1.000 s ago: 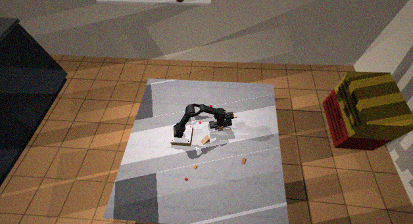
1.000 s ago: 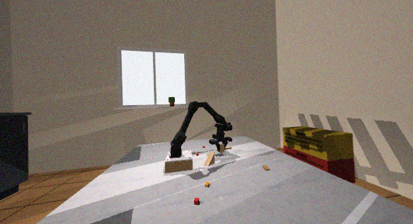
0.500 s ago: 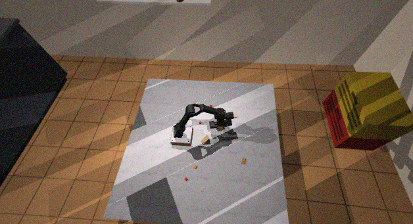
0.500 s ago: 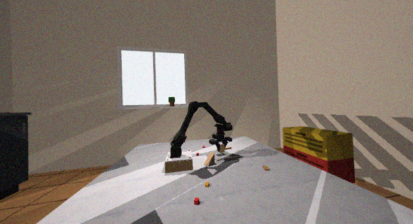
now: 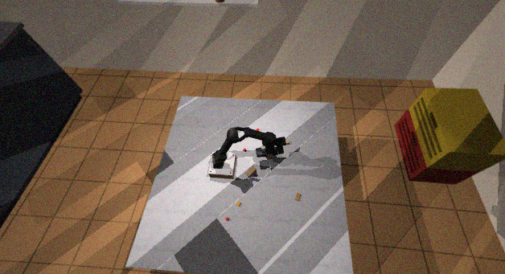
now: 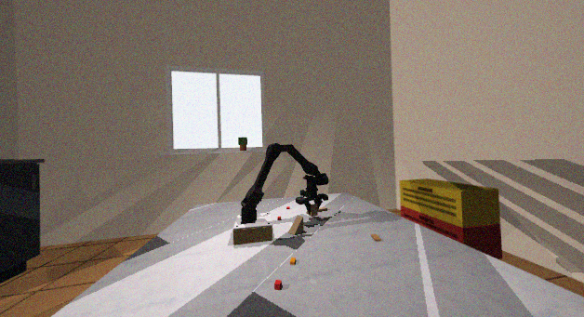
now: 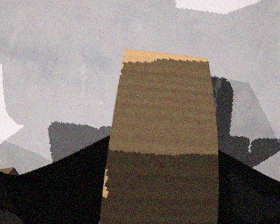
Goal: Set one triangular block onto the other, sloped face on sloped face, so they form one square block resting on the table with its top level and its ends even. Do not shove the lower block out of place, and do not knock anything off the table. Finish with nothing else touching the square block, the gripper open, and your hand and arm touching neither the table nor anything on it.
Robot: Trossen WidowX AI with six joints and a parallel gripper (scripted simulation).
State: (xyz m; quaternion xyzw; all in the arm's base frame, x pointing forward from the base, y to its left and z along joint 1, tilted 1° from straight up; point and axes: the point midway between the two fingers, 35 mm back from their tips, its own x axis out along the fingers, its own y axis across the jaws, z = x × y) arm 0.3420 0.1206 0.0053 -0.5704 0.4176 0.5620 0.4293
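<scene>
Now: the triangular block 1 cm above my gripper tip. The rest, counted from my gripper tip: orange cube: 36 cm to the right, 16 cm behind, 3 cm below.
</scene>
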